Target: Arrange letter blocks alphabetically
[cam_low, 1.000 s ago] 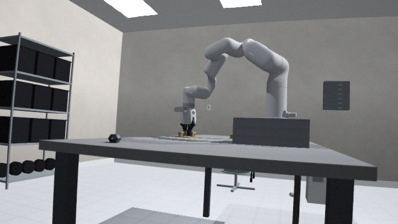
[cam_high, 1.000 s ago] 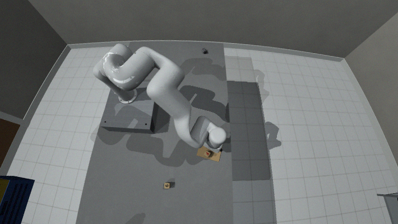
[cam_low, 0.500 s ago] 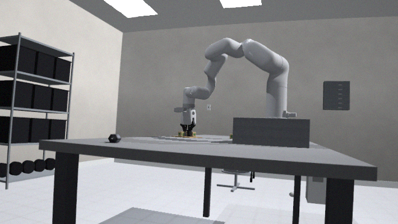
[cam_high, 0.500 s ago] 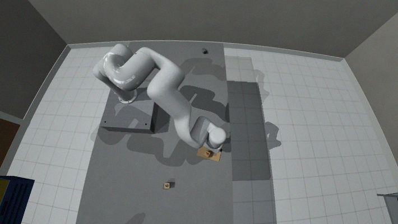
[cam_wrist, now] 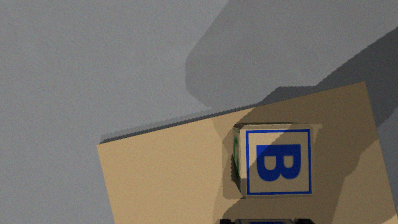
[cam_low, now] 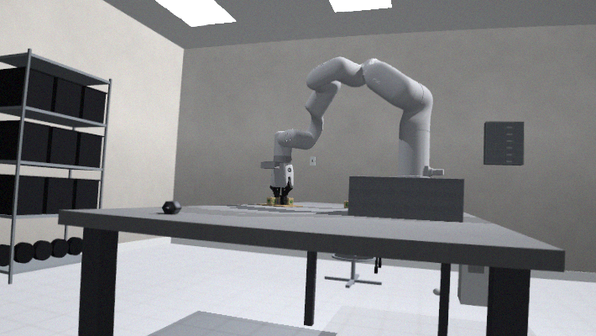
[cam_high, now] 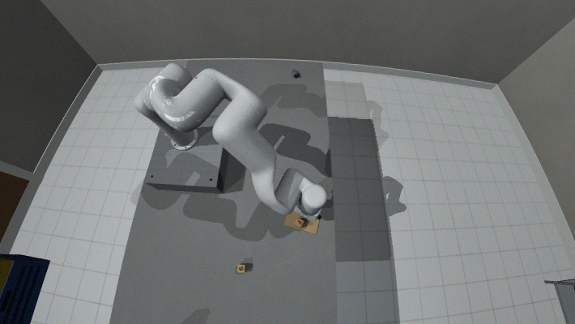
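Now: hand 2 cm above the tan mat. From my hand the other things lie so: black faceted object 19 cm behind, 81 cm to the left, 1 cm below.
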